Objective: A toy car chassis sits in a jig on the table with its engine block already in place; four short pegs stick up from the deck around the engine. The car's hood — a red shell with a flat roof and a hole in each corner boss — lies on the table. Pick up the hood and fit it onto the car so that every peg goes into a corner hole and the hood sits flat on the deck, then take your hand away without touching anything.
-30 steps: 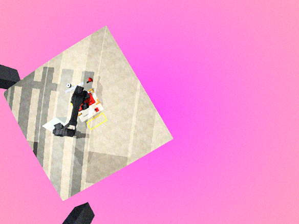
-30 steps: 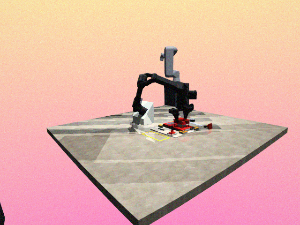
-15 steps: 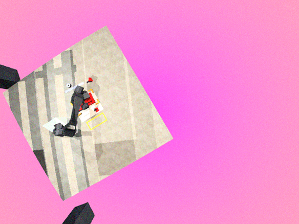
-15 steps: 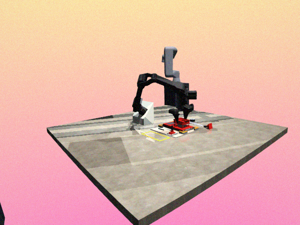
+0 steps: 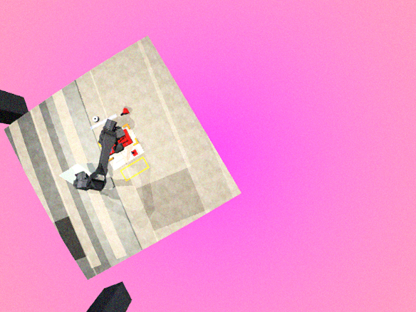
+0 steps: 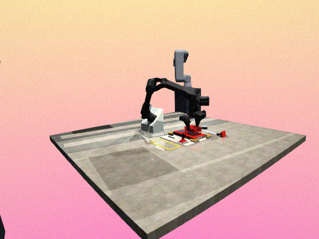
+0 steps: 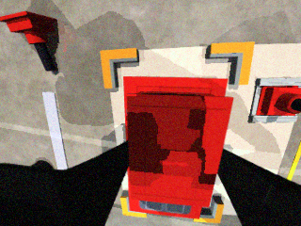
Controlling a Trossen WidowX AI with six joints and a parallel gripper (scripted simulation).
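Now: the grey engine block 3 cm below my gripper tip. Also, from my gripper tip: red hood (1 cm above); then white bar (8 cm behind, 17 cm to the left, 5 cm below); then black-and-white wheel (12 cm behind, 21 cm to the left, 5 cm below).
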